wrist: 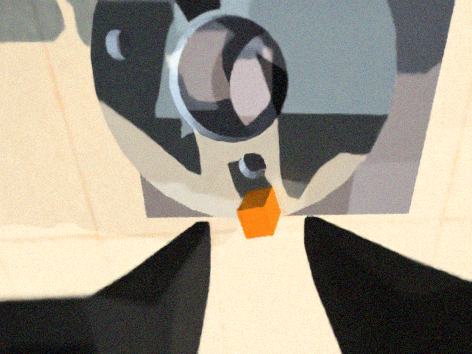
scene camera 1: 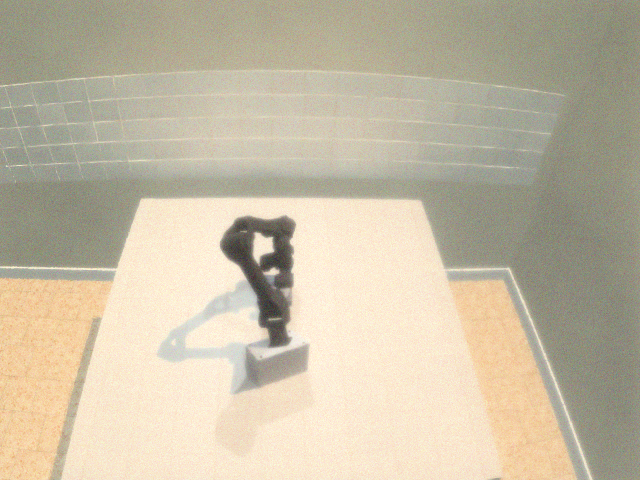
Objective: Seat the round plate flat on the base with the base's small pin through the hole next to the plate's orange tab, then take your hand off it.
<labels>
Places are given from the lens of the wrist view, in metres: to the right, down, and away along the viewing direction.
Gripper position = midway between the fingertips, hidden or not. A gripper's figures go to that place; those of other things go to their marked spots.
my gripper (wrist: 256, 231): 0.01, 0.02, 0.11
grey base (wrist: 384, 183): 0.07, 0.00, 0.15
round boss (wrist: 258, 85): 0.01, -0.03, 0.12
The marked spots on the round boss and the grey base are 0.08 m apart.
</labels>
